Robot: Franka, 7 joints.
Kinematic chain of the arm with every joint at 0, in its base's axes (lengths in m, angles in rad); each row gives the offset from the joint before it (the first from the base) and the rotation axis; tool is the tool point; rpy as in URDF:
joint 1: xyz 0 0 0.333 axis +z
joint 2: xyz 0 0 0 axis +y
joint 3: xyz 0 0 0.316 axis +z
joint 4: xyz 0.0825 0 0 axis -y
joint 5: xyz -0.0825 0 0.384 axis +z
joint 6: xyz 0 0 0 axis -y
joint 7: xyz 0.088 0 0 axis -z
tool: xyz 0 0 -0.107 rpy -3.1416 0 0
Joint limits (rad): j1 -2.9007..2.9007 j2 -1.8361..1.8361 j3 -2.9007..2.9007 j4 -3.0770..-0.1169 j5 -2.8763..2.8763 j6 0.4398..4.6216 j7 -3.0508..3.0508
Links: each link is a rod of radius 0.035 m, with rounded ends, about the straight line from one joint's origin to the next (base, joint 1, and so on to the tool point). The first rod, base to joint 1, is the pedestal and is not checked.
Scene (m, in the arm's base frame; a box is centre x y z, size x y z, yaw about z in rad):
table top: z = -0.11
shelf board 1: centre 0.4 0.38 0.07 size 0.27 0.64 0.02 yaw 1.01
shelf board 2: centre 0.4 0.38 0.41 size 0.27 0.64 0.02 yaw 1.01
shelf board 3: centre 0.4 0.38 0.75 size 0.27 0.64 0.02 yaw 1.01
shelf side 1: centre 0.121 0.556 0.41 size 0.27 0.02 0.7 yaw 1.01
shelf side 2: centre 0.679 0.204 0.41 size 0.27 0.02 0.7 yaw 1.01
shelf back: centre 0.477 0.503 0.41 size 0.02 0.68 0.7 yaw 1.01
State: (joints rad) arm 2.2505 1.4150 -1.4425 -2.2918 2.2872 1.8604 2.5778
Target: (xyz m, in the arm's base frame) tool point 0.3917 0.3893 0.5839
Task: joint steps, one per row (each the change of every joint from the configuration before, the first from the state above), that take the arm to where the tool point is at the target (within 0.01 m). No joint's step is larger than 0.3 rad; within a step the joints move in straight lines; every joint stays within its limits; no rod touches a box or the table.
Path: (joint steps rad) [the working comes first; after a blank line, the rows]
Joints at the target: 2.1759 1.2753 -2.0264 -2.1179 2.3556 1.9286 2.5778
Straight joint move there: touches shelf board 2.

1: 0.1863 -0.0319 -0.0460 -0.2559 -0.0485 -0.0471 0.0000
2: 0.1863 -0.0319 -0.0460 -0.2558 -0.0484 -0.0470 0.0000
3: 0.1863 -0.0319 -0.0461 -0.2559 -0.0485 -0.0471 0.0000
4: -0.1064 0.1119 -0.2632 0.0936 0.0596 0.1097 0.0000
5: -0.1063 0.1120 -0.2633 0.0935 0.0596 0.1097 0.0000
6: -0.1064 0.1119 -0.2633 0.0935 0.0596 0.1098 0.0000
7: -0.1048 -0.1266 0.1147 0.2203 0.0117 -0.0400 0.0000
8: -0.1048 -0.1266 0.1146 0.2203 0.0116 -0.0399 0.0000
9: -0.1048 -0.1266 0.1147 0.2203 0.0117 -0.0399 0.0000

